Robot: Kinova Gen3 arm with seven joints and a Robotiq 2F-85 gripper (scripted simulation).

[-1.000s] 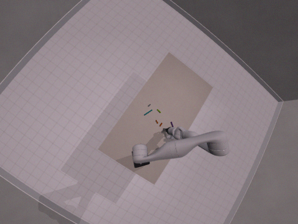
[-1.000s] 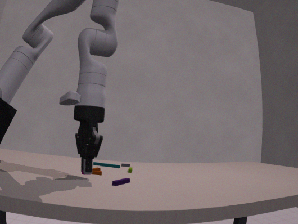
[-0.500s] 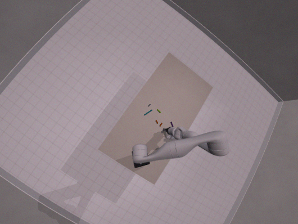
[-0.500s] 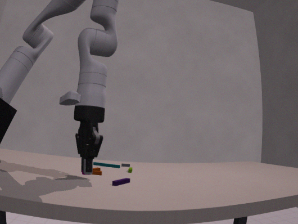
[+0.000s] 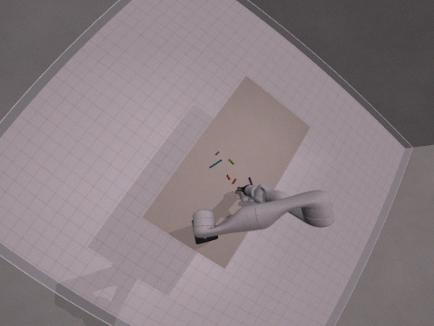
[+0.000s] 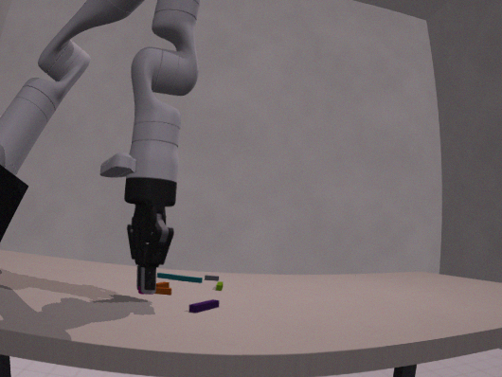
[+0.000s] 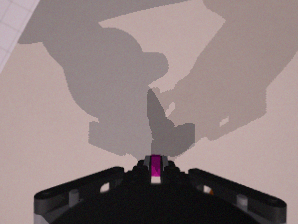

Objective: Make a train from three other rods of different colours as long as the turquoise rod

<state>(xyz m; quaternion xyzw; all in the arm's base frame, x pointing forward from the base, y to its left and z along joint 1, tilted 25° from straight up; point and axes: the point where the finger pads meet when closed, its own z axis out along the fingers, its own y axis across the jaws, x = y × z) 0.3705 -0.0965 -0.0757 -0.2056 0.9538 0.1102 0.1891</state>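
Now: the magenta rod 20 mm below my hand. The rest, counted from my hand: lime rod (170 mm to the left, 120 mm ahead, 30 mm below); then purple rod (80 mm ahead, 30 mm to the right, 30 mm below); then turquoise rod (260 mm to the left, 40 mm ahead, 30 mm below).
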